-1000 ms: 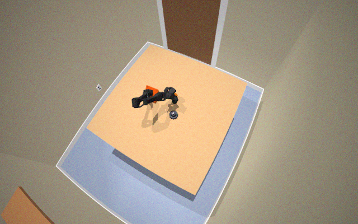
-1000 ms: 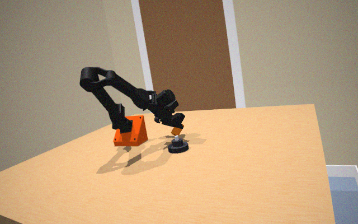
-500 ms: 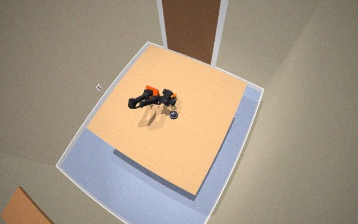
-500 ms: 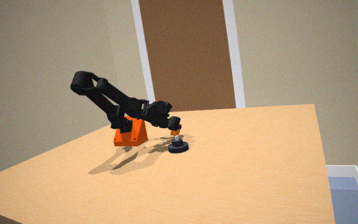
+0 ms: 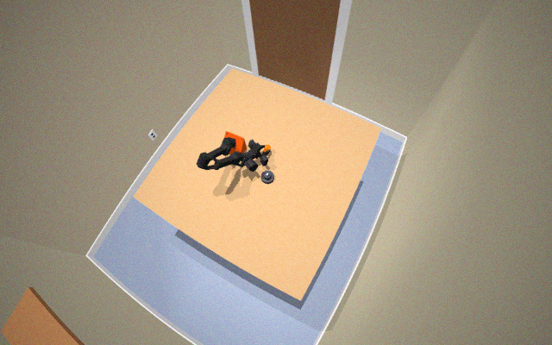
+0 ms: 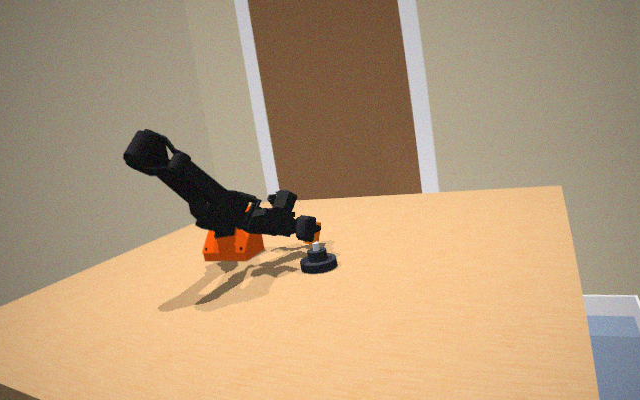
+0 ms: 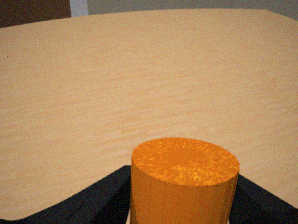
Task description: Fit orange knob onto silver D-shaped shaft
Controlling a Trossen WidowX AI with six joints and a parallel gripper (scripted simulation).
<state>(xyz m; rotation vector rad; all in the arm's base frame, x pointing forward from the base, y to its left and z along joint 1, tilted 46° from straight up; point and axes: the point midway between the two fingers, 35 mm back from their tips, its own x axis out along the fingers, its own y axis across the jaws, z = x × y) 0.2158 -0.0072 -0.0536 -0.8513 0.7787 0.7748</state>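
Now: gripper tip 1 cm to the left of the orange knob. The rest, counted from my gripper tip: round pedestal (18 cm to the right, 6 cm ahead, 2 cm below).
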